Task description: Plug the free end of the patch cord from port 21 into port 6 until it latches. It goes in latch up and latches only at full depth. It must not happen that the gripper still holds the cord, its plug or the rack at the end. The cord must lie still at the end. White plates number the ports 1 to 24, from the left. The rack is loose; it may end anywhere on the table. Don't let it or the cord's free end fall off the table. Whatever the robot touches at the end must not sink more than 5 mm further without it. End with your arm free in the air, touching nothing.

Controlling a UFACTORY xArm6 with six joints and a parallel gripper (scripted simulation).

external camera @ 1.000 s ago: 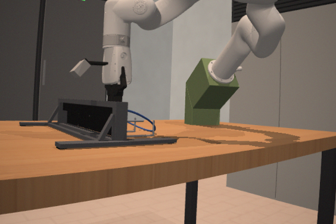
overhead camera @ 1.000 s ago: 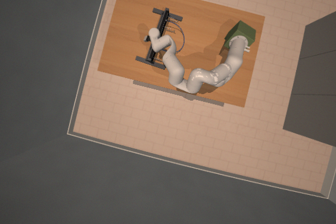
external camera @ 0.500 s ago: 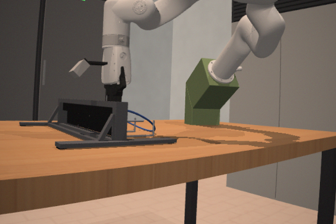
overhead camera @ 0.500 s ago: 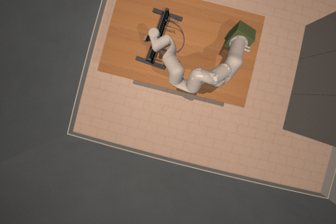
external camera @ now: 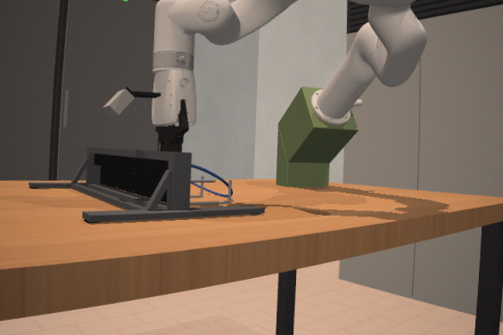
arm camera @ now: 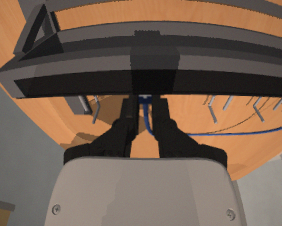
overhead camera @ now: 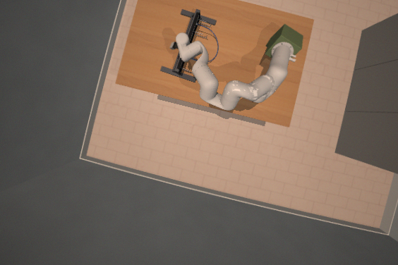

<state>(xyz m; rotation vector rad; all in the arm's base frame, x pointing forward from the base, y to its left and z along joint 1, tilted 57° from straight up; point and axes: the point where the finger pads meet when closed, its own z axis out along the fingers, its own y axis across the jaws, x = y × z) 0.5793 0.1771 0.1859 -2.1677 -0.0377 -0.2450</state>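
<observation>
My gripper is now 20 mm short of the plug and 10 mm above it.
</observation>
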